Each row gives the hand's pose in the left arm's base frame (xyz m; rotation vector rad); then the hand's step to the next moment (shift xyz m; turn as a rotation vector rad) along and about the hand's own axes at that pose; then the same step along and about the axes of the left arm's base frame.
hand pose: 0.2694 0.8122 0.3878 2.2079 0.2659 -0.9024
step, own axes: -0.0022 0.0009 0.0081 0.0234 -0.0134 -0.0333
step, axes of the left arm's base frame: -0.0055 -0.0061 -0.0020 0.0289 0.0309 -0.0068
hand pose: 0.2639 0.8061 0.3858 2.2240 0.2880 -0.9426
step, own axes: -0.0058 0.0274 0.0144 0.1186 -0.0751 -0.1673
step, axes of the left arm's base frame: 0.0001 -0.0295 0.0110 0.1425 0.1609 -0.0389
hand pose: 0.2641 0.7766 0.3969 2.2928 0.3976 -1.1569
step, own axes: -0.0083 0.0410 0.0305 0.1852 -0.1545 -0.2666
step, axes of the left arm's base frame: -0.0050 -0.0513 0.0053 0.2081 0.2846 -0.0703
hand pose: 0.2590 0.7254 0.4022 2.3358 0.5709 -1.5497
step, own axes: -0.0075 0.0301 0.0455 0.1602 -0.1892 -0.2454
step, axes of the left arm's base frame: -0.0254 -0.0478 -0.0102 0.1659 0.3017 -0.0560
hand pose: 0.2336 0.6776 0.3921 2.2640 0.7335 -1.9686
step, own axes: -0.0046 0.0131 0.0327 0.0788 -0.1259 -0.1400
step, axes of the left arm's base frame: -0.0255 -0.0242 -0.0052 0.0868 0.1841 -0.0153
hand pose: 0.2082 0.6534 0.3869 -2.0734 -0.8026 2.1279
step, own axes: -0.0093 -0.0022 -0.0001 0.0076 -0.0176 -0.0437
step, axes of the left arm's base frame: 0.0003 -0.0017 0.0094 0.0353 0.0320 0.0020
